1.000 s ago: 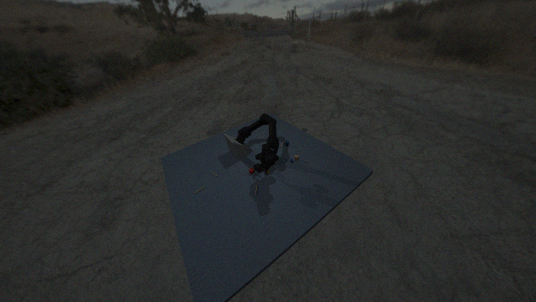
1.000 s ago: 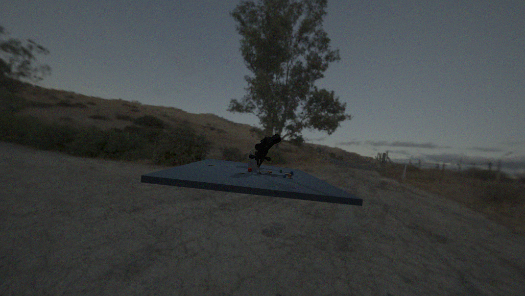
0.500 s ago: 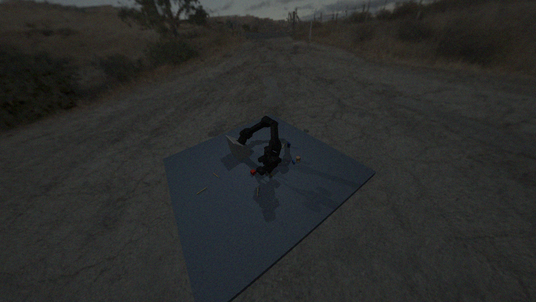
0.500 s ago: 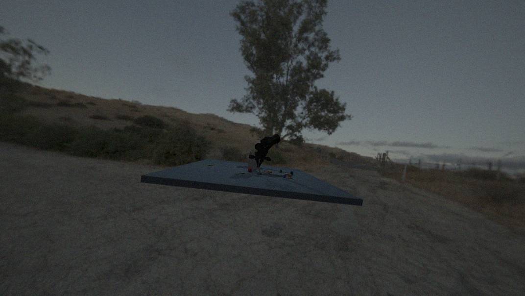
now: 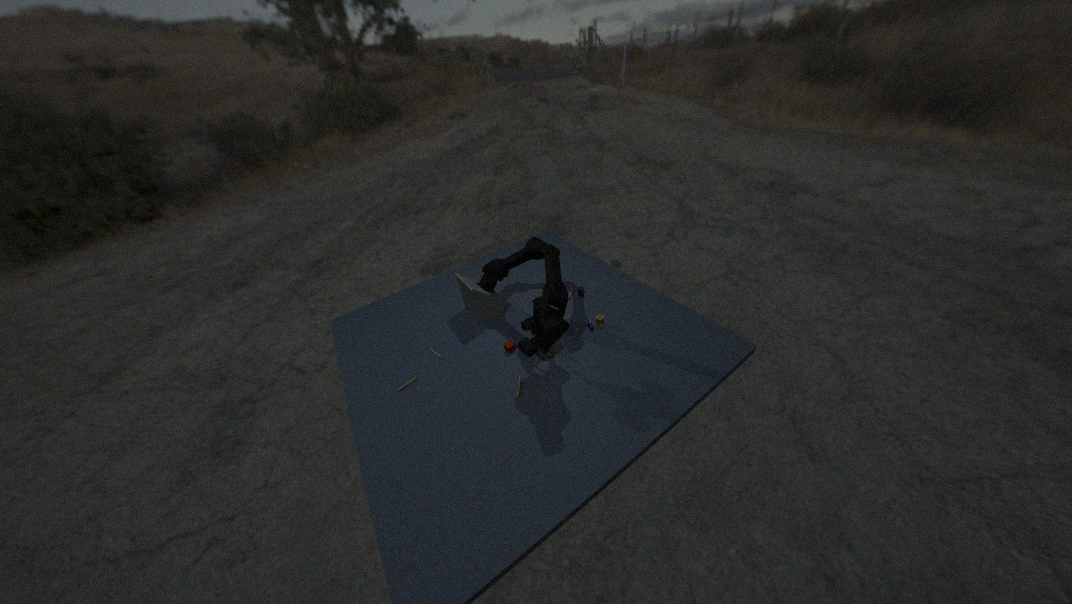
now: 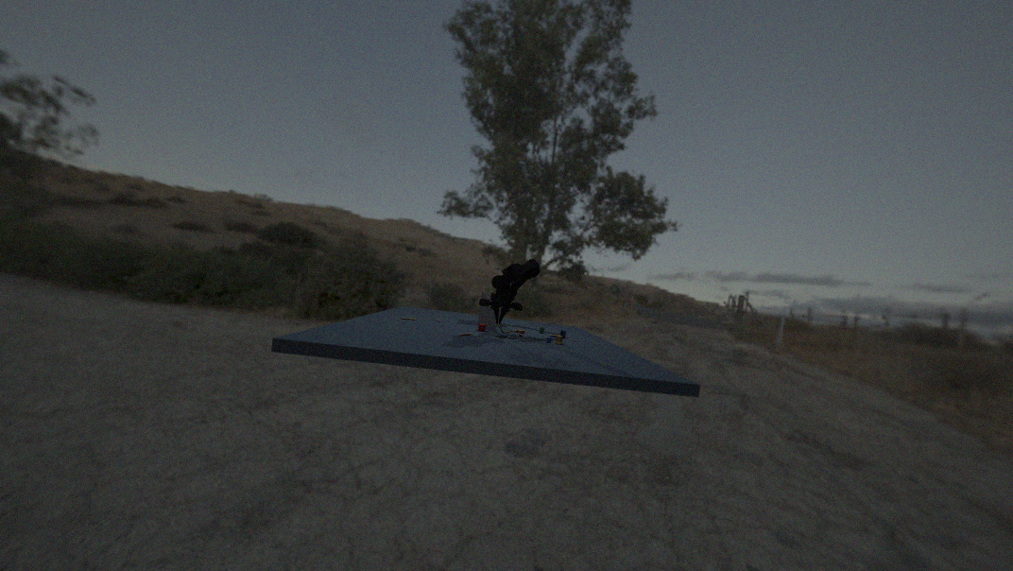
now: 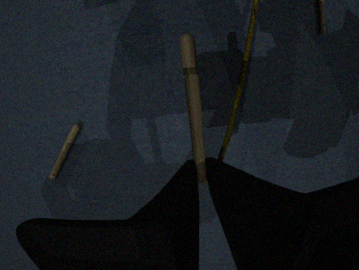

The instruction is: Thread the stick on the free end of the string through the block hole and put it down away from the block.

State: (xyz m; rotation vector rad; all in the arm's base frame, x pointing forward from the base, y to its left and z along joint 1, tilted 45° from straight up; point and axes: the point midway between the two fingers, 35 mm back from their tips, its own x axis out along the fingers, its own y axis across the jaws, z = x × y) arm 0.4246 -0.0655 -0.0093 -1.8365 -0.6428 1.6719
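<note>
The red block lies 16 cm behind my gripper tip, 5 cm to the right of it and 5 cm below it. Also, from my gripper tip: thin wooden stick: 1 cm behind; green object: 27 cm behind, 31 cm to the left, 5 cm below; blue object: 25 cm to the left, 5 cm below.
</note>
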